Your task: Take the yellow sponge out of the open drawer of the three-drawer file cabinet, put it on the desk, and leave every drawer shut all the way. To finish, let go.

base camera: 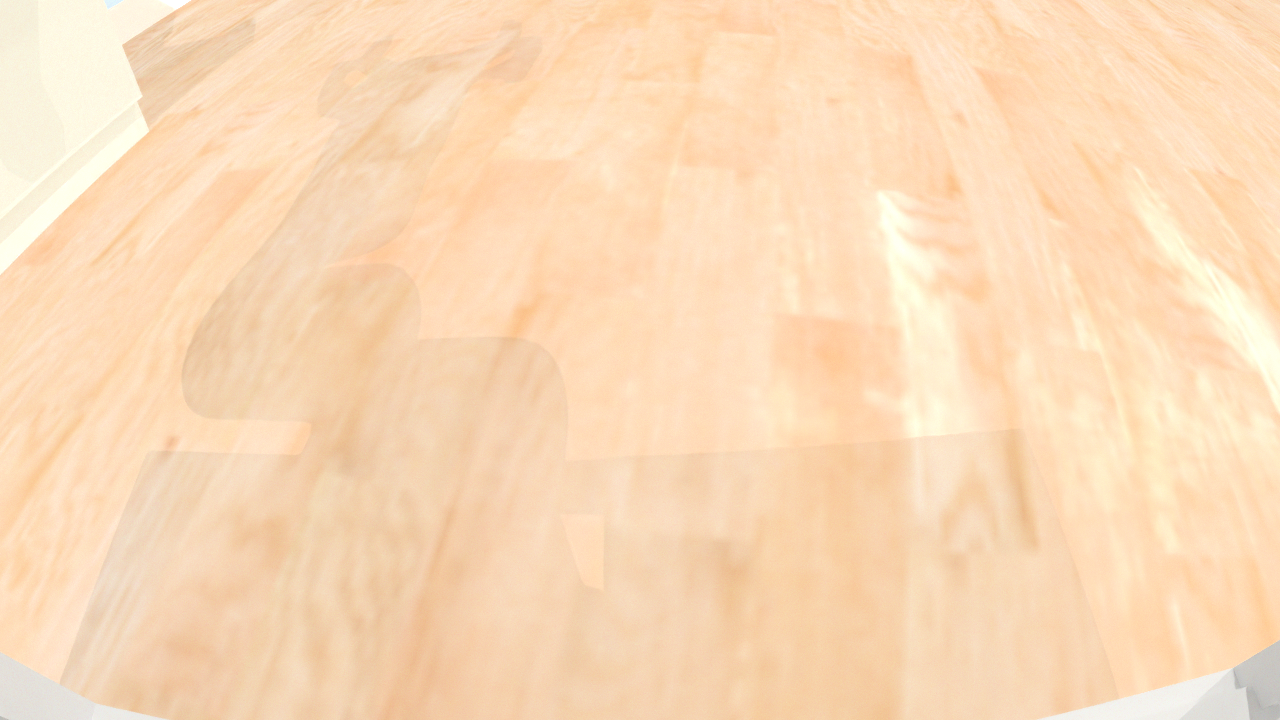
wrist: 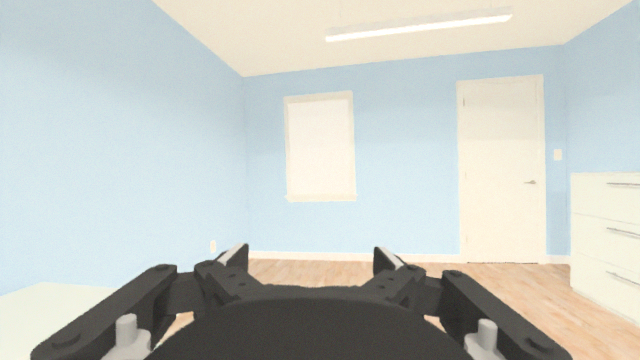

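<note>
My gripper [wrist: 311, 259] is open, with nothing between its fingers. It points across the room, towards a far wall. A white unit with three stacked drawers and thin bar handles [wrist: 595, 240] stands at the right edge of the wrist view, cut off by the frame. The parts of its drawer fronts that show look flush; I cannot tell whether it is the file cabinet. A pale flat top [wrist: 45, 315] shows at the lower left of the wrist view; I cannot tell which furniture it belongs to. The yellow sponge does not show in either view.
In the base view a cream-coloured solid piece of furniture [base camera: 71, 80] stands at the upper left, on the wooden floor [base camera: 716, 268]. The robot's shadow falls across the floor. A white door [wrist: 502, 170] and a window [wrist: 320, 147] are in the far blue wall.
</note>
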